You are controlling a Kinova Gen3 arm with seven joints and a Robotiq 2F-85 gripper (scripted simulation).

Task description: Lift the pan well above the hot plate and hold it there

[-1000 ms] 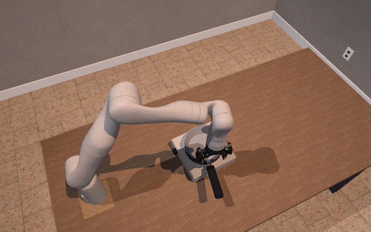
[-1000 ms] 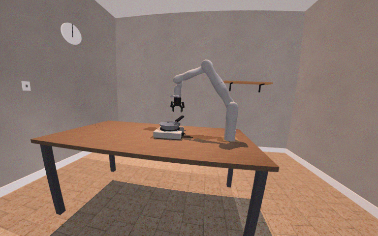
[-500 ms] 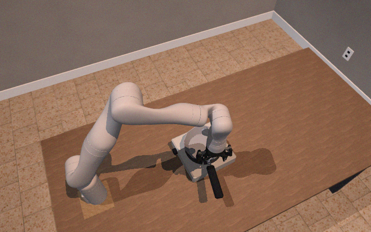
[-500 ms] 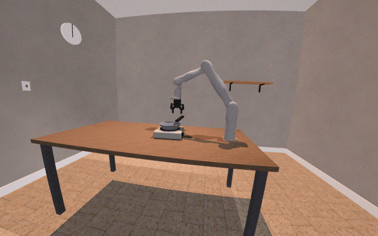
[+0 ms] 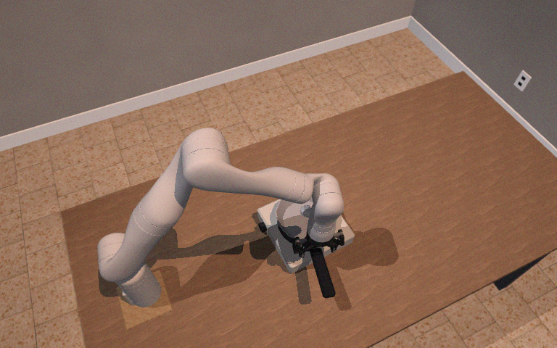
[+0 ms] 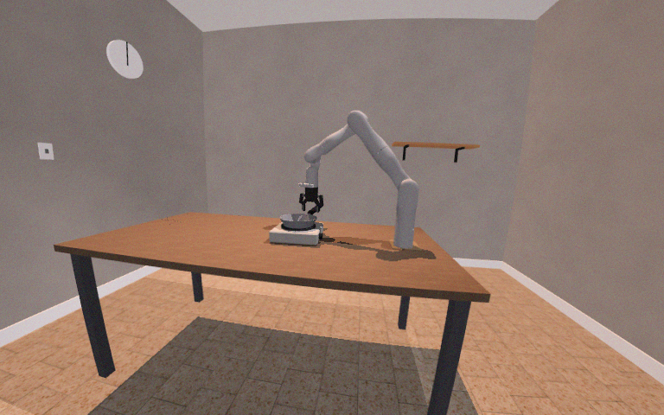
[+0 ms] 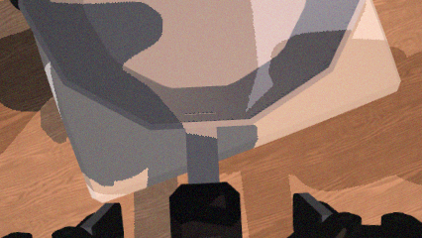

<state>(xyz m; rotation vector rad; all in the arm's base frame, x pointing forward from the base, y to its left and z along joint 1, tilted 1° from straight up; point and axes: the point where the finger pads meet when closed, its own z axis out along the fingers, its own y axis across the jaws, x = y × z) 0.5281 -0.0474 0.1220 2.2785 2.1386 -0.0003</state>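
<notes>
Now: the grey pan 8 cm to the left of my hand and 3 cm below it. From my hand the other things lie so: hot plate 1 cm behind, 14 cm to the left, 9 cm below.
</notes>
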